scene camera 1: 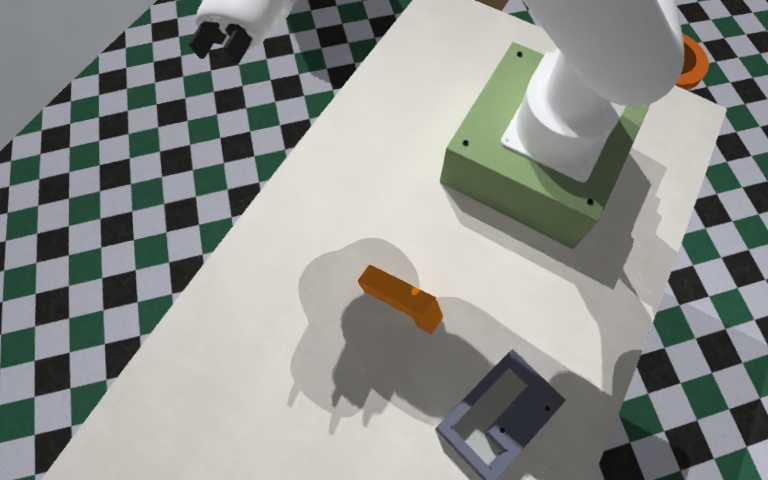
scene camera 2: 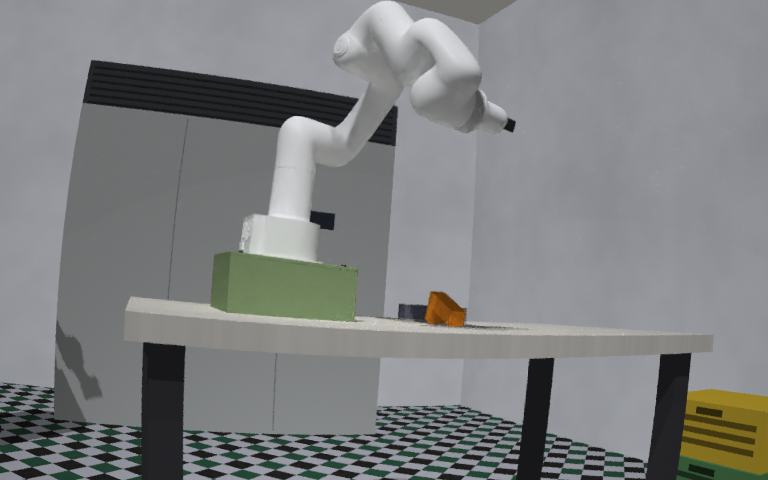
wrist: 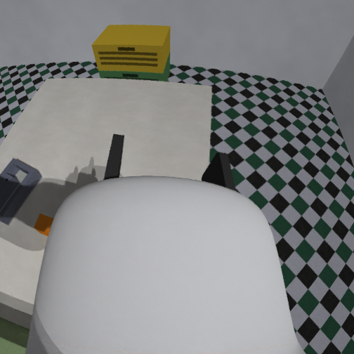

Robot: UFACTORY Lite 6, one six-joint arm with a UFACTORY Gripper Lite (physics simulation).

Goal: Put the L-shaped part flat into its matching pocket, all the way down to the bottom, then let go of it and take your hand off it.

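Frame: origin at the arm's base, x back, y right, z up, level; centimetres.
Where they show: hand at its tool point: [scene camera 1: 218,45] [scene camera 2: 501,124]; arm's base at its link origin: [scene camera 1: 558,131] [scene camera 2: 283,261].
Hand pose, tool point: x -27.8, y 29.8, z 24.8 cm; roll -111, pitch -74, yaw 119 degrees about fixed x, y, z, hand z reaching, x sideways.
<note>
Each offset is from my tool point to the top centre of the thing.
The orange L-shaped part {dx -2.9, dy -21.6, dz -28.2 cm} [scene camera 1: 398,293] [scene camera 2: 444,310] [wrist: 44,225] lies on the table, standing on edge or tilted, with its short leg at one end; the wrist view shows a corner of it. The blue-grey block with the L-shaped pocket {dx -9.8, dy -40.1, dz -31.2 cm} [scene camera 1: 535,413] [scene camera 2: 411,311] [wrist: 31,181] sits on the table a short way from the part, apart from it. The pocket holds no part. My gripper [scene camera 1: 220,45] [scene camera 2: 512,125] [wrist: 169,150] is open and empty, with its two black fingers wide apart. It is high above the table and well away from the part and the block.
The green base block [scene camera 1: 521,198] [scene camera 2: 288,288] carries the arm on the table [scene camera 1: 237,316] [scene camera 2: 594,342] [wrist: 165,110]. A yellow and green cabinet [scene camera 2: 724,430] [wrist: 132,47] stands on the floor beyond the table. An orange round thing [scene camera 1: 701,62] shows behind the table's far edge.
</note>
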